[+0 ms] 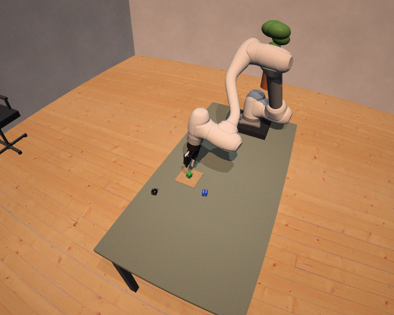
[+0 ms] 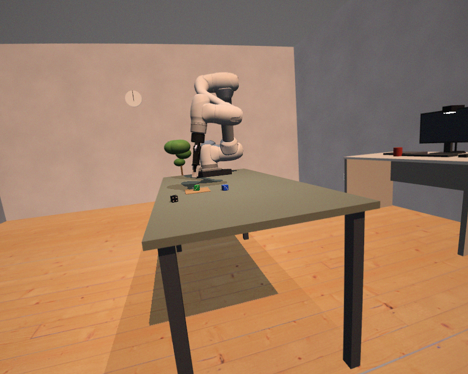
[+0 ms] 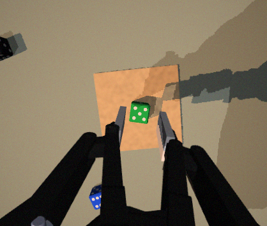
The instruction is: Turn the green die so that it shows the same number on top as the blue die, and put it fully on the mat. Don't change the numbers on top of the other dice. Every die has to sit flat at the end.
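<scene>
Right now my hand is 100 mm above the green die. Also, from my hand: black die: 200 mm ahead, 160 mm to the right, 100 mm below; blue die: 140 mm to the left, 100 mm below, 100 mm ahead; tan mat: 110 mm below.
</scene>
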